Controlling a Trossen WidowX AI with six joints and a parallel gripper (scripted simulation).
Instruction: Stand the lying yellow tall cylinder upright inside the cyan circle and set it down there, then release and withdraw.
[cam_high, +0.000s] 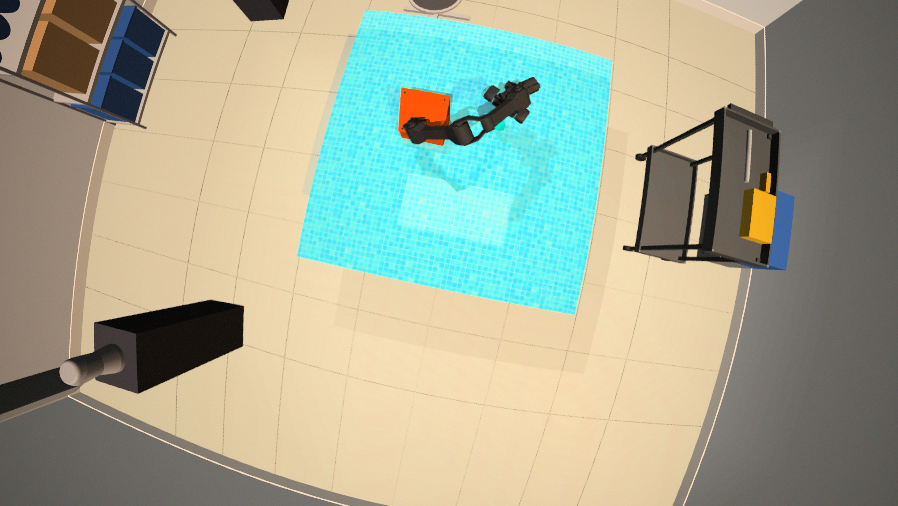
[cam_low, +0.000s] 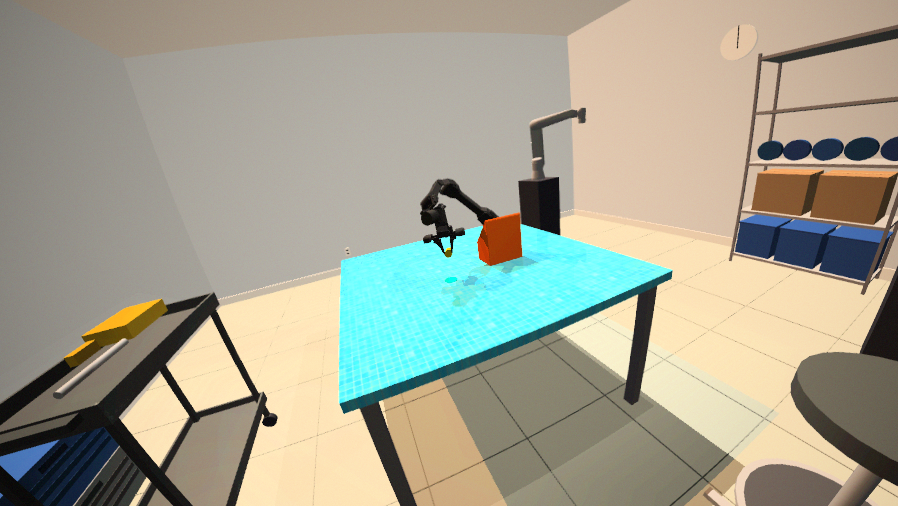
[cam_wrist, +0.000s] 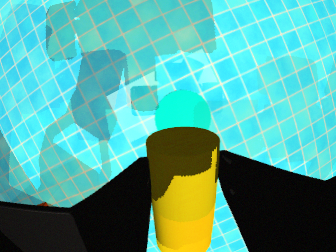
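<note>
The cyan circle lies 13 cm below my gripper tip and 1 cm to the right of it. The rest, counted from my gripper tip: yellow cylinder (2 cm to the right, 1 cm behind).
</note>
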